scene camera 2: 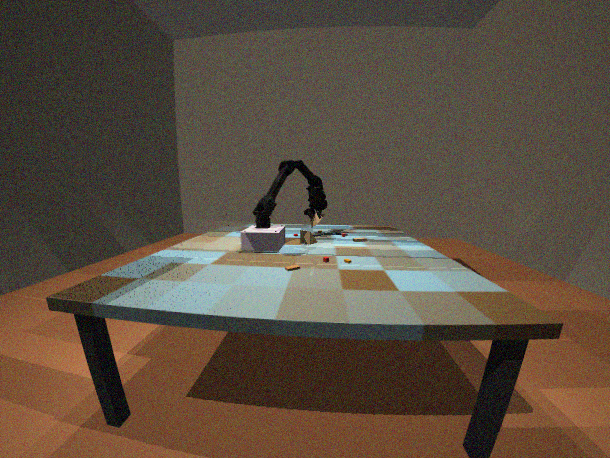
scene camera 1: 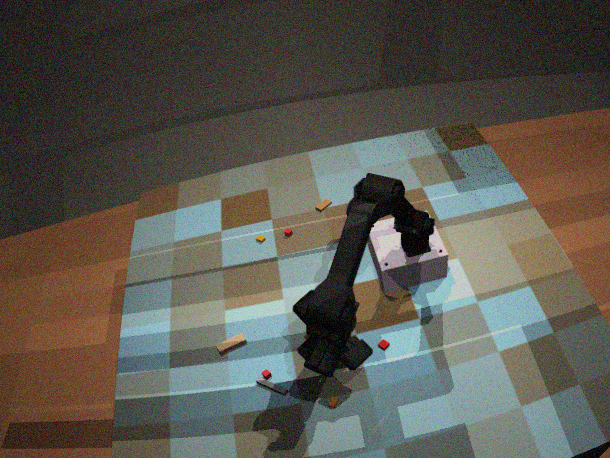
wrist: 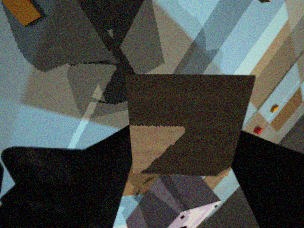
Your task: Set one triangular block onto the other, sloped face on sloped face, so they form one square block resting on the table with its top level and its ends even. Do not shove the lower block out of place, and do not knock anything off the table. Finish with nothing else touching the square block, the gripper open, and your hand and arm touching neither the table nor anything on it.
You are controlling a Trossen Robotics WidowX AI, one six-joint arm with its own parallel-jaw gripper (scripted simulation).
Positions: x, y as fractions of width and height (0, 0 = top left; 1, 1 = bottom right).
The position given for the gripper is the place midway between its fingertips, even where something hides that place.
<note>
The gripper (scene camera 1: 0.54, 0.73) carries a triangular block (wrist: 0.60, 0.55).
The gripper also shows in the wrist view (wrist: 0.58, 0.56).
</note>
